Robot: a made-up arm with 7 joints. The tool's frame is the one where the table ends. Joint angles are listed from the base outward.
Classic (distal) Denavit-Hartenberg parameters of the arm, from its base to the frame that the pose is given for. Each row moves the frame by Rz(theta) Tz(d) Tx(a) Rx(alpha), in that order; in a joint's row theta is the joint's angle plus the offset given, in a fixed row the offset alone. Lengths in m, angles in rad.
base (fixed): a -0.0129  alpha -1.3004  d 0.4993  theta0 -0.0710
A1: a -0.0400  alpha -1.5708  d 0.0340  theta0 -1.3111
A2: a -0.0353  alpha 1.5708  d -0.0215  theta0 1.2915
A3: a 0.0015  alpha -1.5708  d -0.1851  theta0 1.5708
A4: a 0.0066  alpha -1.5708  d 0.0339  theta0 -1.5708
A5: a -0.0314  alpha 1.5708  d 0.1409  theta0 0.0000
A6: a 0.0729  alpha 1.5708  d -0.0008  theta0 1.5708
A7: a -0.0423  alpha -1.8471  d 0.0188  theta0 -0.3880
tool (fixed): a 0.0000  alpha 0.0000  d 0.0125  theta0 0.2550
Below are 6 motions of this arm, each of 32 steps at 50 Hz.
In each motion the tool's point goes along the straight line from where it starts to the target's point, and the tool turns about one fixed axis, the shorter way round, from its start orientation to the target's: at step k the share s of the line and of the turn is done. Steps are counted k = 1, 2, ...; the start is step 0. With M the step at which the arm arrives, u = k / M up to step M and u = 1 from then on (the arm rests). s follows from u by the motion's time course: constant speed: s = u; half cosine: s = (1 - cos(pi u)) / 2; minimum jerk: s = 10 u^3 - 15 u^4 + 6 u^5.
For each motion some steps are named. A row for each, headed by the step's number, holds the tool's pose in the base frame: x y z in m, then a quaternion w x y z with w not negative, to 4 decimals.
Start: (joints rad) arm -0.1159 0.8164 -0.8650 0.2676 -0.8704 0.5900 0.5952
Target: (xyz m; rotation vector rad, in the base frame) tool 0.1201 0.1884 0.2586 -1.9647 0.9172 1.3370
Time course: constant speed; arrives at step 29
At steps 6, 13, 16, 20, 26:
6: 0.0623 0.1692 0.2343 0.4544 -0.4885 0.5174 0.5359
13: 0.0799 0.1751 0.2417 0.4101 -0.5720 0.4704 0.5322
16: 0.0874 0.1776 0.2449 0.3898 -0.6059 0.4487 0.5289
20: 0.0975 0.1809 0.2491 0.3614 -0.6491 0.4182 0.5227
26: 0.1126 0.1859 0.2554 0.3163 -0.7095 0.3697 0.5099

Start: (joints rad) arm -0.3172 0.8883 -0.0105 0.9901 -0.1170 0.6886 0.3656
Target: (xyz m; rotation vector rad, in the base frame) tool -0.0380 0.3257 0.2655 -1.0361 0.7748 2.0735
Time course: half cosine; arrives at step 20
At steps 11, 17, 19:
11: 0.0104 0.3384 0.2837 0.4118 -0.3822 0.2590 0.7856
17: -0.0317 0.3273 0.2679 0.3510 -0.3965 0.2930 0.7961
19: -0.0373 0.3259 0.2658 0.3428 -0.3982 0.2974 0.7972

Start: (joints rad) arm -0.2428 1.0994 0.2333 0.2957 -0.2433 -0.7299 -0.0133
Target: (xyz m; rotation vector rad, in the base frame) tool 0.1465 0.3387 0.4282 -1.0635 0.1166 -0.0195
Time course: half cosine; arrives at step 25
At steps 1, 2, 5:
1: 0.1227 0.2971 0.4795 0.9077 -0.3865 0.0677 -0.1486
2: 0.1230 0.2976 0.4789 0.9073 -0.3880 0.0676 -0.1470
5: 0.1249 0.3009 0.4748 0.9047 -0.3982 0.0667 -0.1360

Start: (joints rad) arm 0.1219 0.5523 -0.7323 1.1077 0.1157 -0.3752 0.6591
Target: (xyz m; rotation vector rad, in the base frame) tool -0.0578 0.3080 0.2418 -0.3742 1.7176 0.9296
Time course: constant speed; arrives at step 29
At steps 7, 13, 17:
7: -0.0722 0.2477 0.2081 0.6868 -0.2487 0.5750 0.3686
13: -0.0683 0.2641 0.2173 0.6514 -0.2250 0.6189 0.3769
17: -0.0656 0.2751 0.2234 0.6263 -0.2087 0.6469 0.3816

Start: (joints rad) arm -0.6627 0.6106 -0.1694 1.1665 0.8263 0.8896 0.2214
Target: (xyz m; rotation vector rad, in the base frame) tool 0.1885 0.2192 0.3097 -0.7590 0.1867 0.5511
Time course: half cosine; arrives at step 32
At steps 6, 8, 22, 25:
6: 0.1870 0.2962 0.2880 0.6746 -0.0449 0.2584 0.6900
8: 0.1871 0.2910 0.2895 0.6982 -0.0685 0.2494 0.6676
22: 0.1881 0.2379 0.3044 0.8641 -0.2956 0.1364 0.3838
25: 0.1883 0.2287 0.3070 0.8781 -0.3306 0.1139 0.3266

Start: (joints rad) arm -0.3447 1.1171 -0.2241 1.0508 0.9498 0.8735 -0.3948
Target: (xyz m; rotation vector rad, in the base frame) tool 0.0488 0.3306 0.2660 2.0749 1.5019 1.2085
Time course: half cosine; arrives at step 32
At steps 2, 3, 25, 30, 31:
2: 0.1247 0.3938 0.4270 0.4293 0.0994 0.3284 0.8355
3: 0.1238 0.3931 0.4251 0.4275 0.1083 0.3325 0.8336
25: 0.0575 0.3378 0.2845 0.1957 0.6713 0.5191 0.4916
30: 0.0495 0.3312 0.2676 0.1577 0.7197 0.5237 0.4277
31: 0.0490 0.3308 0.2664 0.1550 0.7228 0.5239 0.4231

